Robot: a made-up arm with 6 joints.
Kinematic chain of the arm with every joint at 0, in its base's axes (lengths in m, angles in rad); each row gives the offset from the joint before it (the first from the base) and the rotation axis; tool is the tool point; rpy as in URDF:
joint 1: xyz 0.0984 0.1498 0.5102 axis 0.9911 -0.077 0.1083
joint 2: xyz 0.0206 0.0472 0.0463 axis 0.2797 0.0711 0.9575
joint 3: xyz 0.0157 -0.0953 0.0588 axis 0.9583 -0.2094 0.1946
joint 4: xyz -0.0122 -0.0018 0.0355 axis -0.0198 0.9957 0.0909
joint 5: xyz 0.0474 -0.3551 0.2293 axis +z
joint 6: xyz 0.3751 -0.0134 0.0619 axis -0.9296 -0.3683 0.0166
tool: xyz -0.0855 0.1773 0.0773 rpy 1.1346 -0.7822 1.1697
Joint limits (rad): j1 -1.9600..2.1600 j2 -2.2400..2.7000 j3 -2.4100..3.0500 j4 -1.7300..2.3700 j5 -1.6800..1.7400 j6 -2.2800..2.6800
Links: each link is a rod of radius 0.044 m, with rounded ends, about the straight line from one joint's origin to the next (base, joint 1, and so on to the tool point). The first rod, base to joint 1, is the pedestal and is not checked.
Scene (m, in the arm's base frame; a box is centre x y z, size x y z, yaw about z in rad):
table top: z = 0
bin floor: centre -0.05 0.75 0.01 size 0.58 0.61 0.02 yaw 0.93
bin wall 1: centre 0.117 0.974 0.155 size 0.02 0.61 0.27 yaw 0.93
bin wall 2: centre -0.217 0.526 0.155 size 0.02 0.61 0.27 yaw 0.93
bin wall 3: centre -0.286 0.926 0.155 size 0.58 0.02 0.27 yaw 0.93
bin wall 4: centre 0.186 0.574 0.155 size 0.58 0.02 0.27 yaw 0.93
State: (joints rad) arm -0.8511 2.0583 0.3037 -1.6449 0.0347 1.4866
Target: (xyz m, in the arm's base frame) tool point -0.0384 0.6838 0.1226
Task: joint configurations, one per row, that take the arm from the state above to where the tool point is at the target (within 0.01 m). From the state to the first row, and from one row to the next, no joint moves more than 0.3 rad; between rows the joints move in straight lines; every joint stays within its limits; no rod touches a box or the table.
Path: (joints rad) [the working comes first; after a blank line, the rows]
Joints at the target: -1.9600 1.1658 -1.7311 -1.2423 -0.7029 0.2241
Straight joint move there: touches bin wall 1.

1: -0.9877 1.9662 0.0330 -1.6219 -0.0128 1.3286
2: -1.1243 1.8742 -0.2377 -1.5989 -0.0602 1.1707
3: -1.2609 1.7821 -0.5084 -1.5760 -0.1077 1.0127
4: -1.3975 1.6900 -0.7792 -1.5530 -0.1551 0.8548
5: -1.5341 1.5979 -1.0499 -1.5300 -0.2026 0.6968
6: -1.6707 1.5059 -1.3206 -1.5070 -0.2500 0.5389
7: -1.8072 1.4138 -1.5913 -1.4840 -0.2975 0.3809
8: -1.8836 1.2898 -1.6612 -1.3632 -0.5002 0.3025
9: -1.9600 1.1658 -1.7311 -1.2423 -0.7029 0.2241

